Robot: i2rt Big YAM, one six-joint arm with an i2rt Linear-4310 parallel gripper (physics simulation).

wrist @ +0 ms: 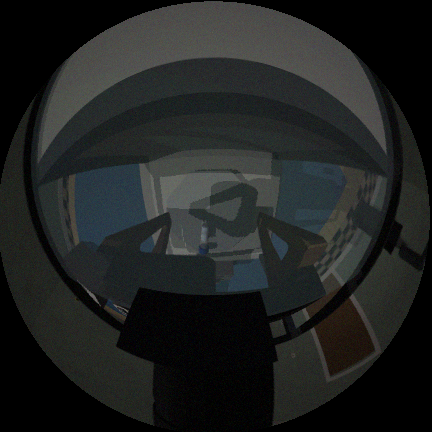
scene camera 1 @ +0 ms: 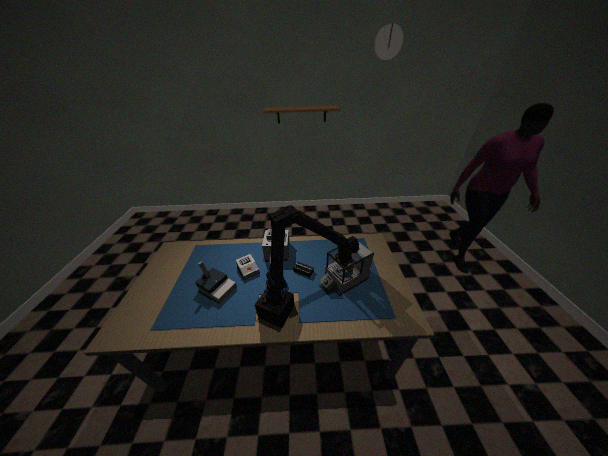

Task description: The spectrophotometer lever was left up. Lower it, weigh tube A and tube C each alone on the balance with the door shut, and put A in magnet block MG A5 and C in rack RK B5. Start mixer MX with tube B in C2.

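Places are measured from the arm's base along level axes (x right, y ahead, z up), in millimetres.
Pixels of known places: gripper, fingertip midpoint: [wrist: 213, 216]; arm's base at its link origin: [scene camera 1: 273, 297].
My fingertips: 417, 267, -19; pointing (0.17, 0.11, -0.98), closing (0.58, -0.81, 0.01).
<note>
Ahead of a thing's pixels: the offset from my fingertips to its middle, as dx, dy, dz. "spot": to the spot under its first point. Level surfaces: height alone.
My gripper [scene camera 1: 345, 261] [wrist: 215, 219] is open and empty, inside or just above the glass-sided balance {-10, -3, +9} [scene camera 1: 364, 260] [wrist: 195, 182]. In the wrist view a pale tube [wrist: 204, 235] with a blue end stands on the balance between and below the spread fingers, untouched; its letter cannot be read. The balance door's state is unclear. A dark and white device {spot: -829, -151, -22} [scene camera 1: 212, 282] at the left has a raised post or lever {-885, -104, +41} [scene camera 1: 202, 268]. A dark block or rack {-275, +43, -78} [scene camera 1: 303, 270] lies mid-mat. A small white unit {-669, +36, -67} [scene camera 1: 248, 267] has dark slots and a red mark. Labels are too small to read.
A white box-shaped device {-489, +191, -17} [scene camera 1: 268, 247] stands at the back, partly behind my arm. The blue mat {dz -102} [scene camera 1: 180, 310] lies on the wooden table {dz -105} [scene camera 1: 120, 320]. The balance's walls and frame surround the gripper closely. A person [scene camera 1: 505, 165] in a magenta top is beyond the table at the right.
</note>
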